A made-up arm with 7 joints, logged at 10 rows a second.
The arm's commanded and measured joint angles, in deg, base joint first. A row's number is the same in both.
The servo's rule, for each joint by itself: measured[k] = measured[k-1] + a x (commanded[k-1-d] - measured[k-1]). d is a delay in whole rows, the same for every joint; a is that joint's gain. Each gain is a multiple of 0.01, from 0.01 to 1. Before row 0 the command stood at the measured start. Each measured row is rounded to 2 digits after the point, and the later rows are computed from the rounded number. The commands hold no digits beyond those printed.
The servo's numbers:
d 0
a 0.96 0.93 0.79 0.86 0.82 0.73 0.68
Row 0, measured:
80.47, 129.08, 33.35, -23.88, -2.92, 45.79, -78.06
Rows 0 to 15, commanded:
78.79, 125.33, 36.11, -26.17, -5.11, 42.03, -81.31
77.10, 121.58, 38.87, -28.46, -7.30, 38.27, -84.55
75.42, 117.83, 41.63, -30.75, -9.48, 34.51, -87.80
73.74, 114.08, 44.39, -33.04, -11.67, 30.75, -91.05
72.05, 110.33, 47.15, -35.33, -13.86, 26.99, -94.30
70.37, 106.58, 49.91, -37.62, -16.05, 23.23, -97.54
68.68, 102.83, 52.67, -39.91, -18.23, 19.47, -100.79
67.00, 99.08, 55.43, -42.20, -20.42, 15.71, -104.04
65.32, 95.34, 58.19, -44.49, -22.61, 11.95, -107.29
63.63, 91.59, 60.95, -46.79, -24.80, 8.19, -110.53
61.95, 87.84, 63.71, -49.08, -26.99, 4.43, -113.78
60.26, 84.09, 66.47, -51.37, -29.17, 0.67, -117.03
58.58, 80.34, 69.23, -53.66, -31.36, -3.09, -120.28
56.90, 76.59, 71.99, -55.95, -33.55, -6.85, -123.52
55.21, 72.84, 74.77, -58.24, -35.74, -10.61, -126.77
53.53, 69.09, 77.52, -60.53, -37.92, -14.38, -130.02
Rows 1 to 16, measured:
78.86, 125.59, 35.53, -25.85, -4.72, 43.05, -80.27
77.17, 121.86, 38.17, -28.09, -6.84, 39.56, -83.18
75.49, 118.11, 40.90, -30.38, -9.00, 35.87, -86.32
73.81, 114.36, 43.66, -32.67, -11.19, 32.13, -89.54
72.12, 110.61, 46.42, -34.96, -13.38, 28.38, -92.78
70.44, 106.86, 49.18, -37.25, -15.57, 24.62, -96.02
68.75, 103.11, 51.94, -39.54, -17.75, 20.86, -99.26
67.07, 99.36, 54.70, -41.83, -19.94, 17.10, -102.51
65.39, 95.62, 57.46, -44.12, -22.13, 13.34, -105.76
63.70, 91.87, 60.22, -46.42, -24.32, 9.58, -109.00
62.02, 88.12, 62.98, -48.71, -26.51, 5.82, -112.25
60.33, 84.37, 65.74, -51.00, -28.69, 2.06, -115.50
58.65, 80.62, 68.50, -53.29, -30.88, -1.70, -118.75
56.97, 76.87, 71.26, -55.58, -33.07, -5.46, -121.99
55.28, 73.12, 74.03, -57.87, -35.26, -9.22, -125.24
53.60, 69.37, 76.79, -60.16, -37.44, -12.99, -128.49

